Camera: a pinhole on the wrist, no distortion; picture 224 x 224 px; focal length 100.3 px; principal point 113.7 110.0 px. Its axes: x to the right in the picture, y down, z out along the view. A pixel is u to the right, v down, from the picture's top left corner.
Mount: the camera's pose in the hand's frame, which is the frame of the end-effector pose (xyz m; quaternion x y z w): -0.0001 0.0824 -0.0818 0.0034 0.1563 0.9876 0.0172
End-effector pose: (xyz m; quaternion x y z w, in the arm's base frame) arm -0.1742 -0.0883 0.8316 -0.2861 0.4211 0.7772 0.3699
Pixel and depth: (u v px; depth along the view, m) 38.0 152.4 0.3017
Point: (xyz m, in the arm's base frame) -0.3722 0.1818 0.7981
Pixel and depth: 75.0 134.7 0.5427
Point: -0.4506 0.3511 0.9519
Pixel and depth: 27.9 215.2 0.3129
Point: -0.2467 0.3260 0.7242
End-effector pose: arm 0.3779 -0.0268 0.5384 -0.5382 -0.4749 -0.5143 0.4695
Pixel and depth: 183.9 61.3 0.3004
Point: 0.7102 0.0909 0.3265
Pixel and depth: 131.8 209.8 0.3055
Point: 0.2996 0.2842 0.4696
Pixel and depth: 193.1 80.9 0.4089
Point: 0.7314 0.1975 0.2100
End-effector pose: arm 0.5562 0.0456 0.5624 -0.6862 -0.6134 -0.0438 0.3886
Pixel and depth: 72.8 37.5 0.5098
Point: 1.0012 0.4295 0.2036
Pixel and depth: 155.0 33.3 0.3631
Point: 0.8549 0.0655 0.1435
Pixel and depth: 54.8 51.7 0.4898
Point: 0.9395 0.4906 0.2826
